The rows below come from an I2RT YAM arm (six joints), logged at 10 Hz.
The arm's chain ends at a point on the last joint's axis. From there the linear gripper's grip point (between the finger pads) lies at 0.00 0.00 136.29 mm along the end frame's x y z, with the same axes.
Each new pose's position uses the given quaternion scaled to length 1; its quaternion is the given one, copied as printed.
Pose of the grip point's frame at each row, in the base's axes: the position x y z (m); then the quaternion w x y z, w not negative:
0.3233 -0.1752 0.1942 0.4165 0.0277 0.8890 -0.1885
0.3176 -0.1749 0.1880 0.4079 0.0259 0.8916 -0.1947
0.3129 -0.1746 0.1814 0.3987 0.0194 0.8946 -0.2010
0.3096 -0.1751 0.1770 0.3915 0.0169 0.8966 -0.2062
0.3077 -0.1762 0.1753 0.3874 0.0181 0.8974 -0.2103
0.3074 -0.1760 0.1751 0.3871 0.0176 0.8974 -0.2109
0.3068 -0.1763 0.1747 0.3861 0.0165 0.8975 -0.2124
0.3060 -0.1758 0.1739 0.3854 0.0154 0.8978 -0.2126
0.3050 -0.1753 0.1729 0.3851 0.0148 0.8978 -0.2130
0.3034 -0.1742 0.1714 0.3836 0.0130 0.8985 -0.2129
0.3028 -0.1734 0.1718 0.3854 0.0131 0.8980 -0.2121
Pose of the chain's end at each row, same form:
0.2238 -0.1264 0.2735 0.4165 0.0277 0.8890 -0.1885
0.2198 -0.1247 0.2686 0.4079 0.0259 0.8916 -0.1947
0.2167 -0.1235 0.2634 0.3987 0.0194 0.8946 -0.2010
0.2149 -0.1229 0.2599 0.3915 0.0169 0.8966 -0.2062
0.2140 -0.1228 0.2586 0.3874 0.0181 0.8974 -0.2103
0.2137 -0.1226 0.2584 0.3871 0.0176 0.8974 -0.2109
0.2133 -0.1226 0.2581 0.3861 0.0165 0.8975 -0.2124
0.2126 -0.1222 0.2574 0.3854 0.0154 0.8978 -0.2126
0.2116 -0.1216 0.2564 0.3851 0.0148 0.8978 -0.2130
0.2102 -0.1207 0.2552 0.3836 0.0130 0.8985 -0.2129
0.2092 -0.1201 0.2553 0.3854 0.0131 0.8980 -0.2121

